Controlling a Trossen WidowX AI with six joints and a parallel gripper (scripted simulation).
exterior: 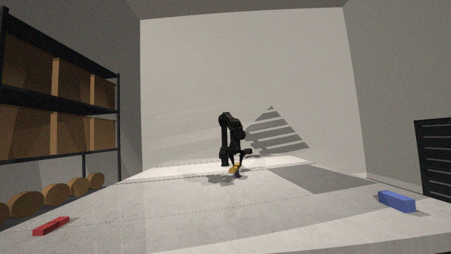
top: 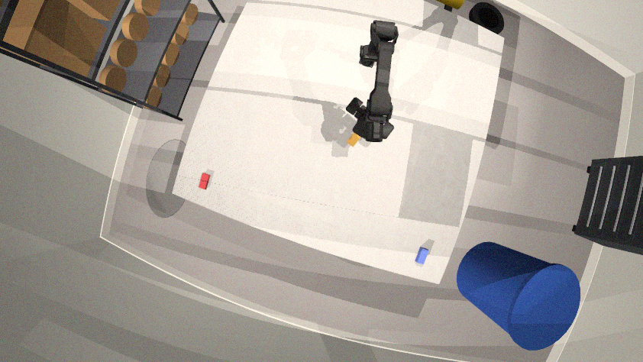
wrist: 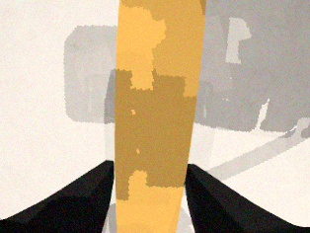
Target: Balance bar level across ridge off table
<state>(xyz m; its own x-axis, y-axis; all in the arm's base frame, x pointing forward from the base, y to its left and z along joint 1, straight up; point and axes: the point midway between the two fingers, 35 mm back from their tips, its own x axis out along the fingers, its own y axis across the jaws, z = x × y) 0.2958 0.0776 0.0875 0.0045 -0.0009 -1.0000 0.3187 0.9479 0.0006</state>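
Right now the orange-yellow bar is 30 mm ahead of my gripper tip and 10 mm to the right of it. Also, from my gripper tip: red block 580 mm to the right, 440 mm ahead, 40 mm below; blue block 440 mm ahead, 420 mm to the left, 40 mm below.
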